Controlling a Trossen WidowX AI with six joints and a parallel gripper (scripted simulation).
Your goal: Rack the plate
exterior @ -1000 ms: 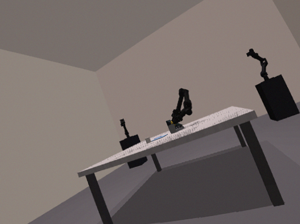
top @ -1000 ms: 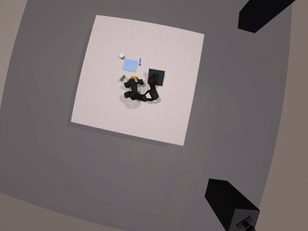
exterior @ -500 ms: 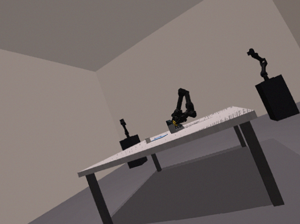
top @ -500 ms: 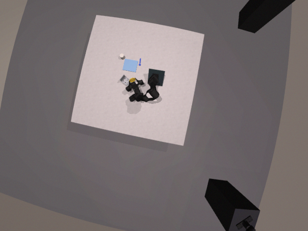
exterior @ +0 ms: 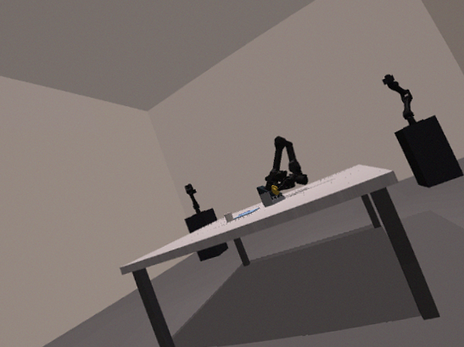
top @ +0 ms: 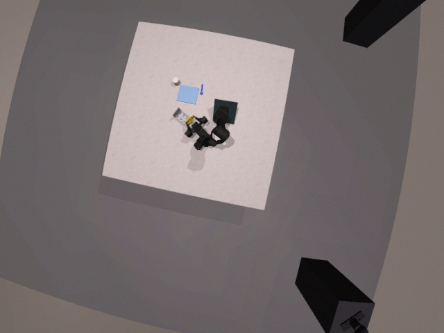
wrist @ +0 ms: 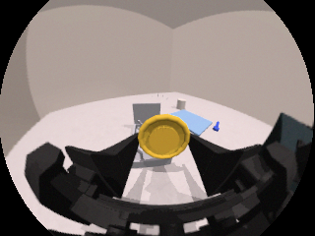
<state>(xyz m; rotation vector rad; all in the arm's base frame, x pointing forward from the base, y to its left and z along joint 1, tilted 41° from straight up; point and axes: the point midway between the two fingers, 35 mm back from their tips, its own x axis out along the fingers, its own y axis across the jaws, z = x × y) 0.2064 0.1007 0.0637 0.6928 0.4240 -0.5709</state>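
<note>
Now: gripper tip 50 mm short of the dish rack, 40 mm above it and 10 mm to the left of it. Round my gripper tip: light blue mat: 200 mm to the right, 60 mm below, 60 mm ahead; yellow plate: 10 mm behind; blue utensil: 250 mm to the right, 60 mm below, 40 mm behind.
</note>
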